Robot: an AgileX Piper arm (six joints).
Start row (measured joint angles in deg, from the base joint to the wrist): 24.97 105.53 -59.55 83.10 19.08 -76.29
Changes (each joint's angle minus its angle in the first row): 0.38 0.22 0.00 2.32 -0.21 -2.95; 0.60 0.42 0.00 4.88 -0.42 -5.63; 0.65 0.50 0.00 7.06 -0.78 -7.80; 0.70 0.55 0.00 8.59 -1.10 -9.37; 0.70 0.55 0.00 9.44 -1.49 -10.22; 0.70 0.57 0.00 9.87 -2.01 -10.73; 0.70 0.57 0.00 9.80 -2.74 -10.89; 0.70 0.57 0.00 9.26 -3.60 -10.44; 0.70 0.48 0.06 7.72 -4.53 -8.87; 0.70 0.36 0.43 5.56 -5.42 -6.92; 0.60 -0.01 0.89 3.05 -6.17 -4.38
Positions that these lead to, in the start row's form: 25.35 105.75 -59.55 85.42 18.87 -79.24; 25.57 105.95 -59.55 87.98 18.66 -81.92; 25.62 106.03 -59.55 90.16 18.30 -84.09; 25.67 106.08 -59.55 91.69 17.98 -85.66; 25.67 106.08 -59.55 92.54 17.59 -86.51; 25.67 106.10 -59.55 92.97 17.07 -87.02; 25.67 106.10 -59.55 92.90 16.34 -87.18; 25.67 106.10 -59.55 92.36 15.48 -86.73; 25.67 106.01 -59.49 90.82 14.55 -85.16; 25.67 105.89 -59.12 88.66 13.66 -83.21; 25.57 105.52 -58.66 86.15 12.91 -80.67
